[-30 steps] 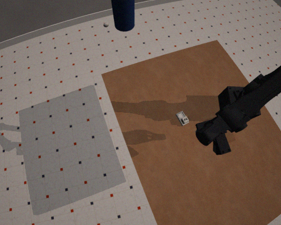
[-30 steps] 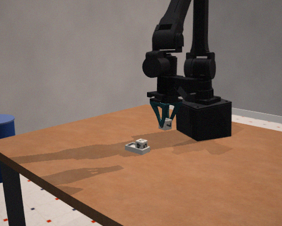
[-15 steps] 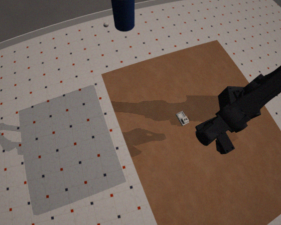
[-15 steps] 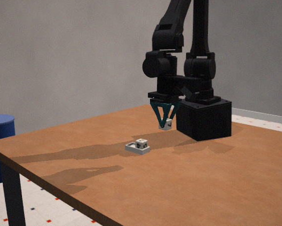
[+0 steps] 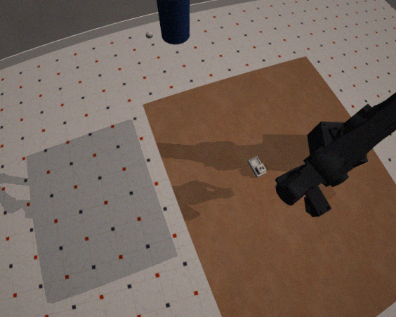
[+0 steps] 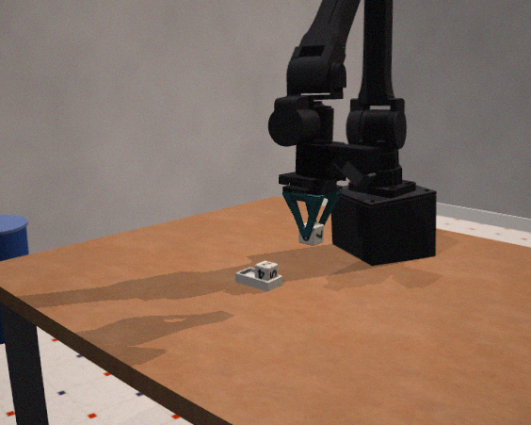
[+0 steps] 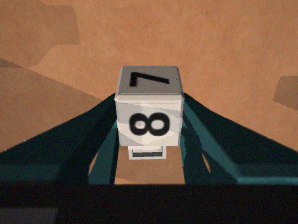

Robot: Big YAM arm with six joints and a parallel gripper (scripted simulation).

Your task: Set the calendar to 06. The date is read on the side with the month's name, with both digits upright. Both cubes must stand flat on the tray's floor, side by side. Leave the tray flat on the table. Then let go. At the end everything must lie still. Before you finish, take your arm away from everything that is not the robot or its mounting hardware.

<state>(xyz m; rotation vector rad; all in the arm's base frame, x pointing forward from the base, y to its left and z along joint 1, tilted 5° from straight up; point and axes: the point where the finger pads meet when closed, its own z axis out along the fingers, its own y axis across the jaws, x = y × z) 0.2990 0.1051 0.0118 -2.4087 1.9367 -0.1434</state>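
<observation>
The white tray lies 11 cm to the right of my hand, 11 cm below it and 2 cm ahead of it. From my hand the other things lie so: white digit cube (1 cm below).
</observation>
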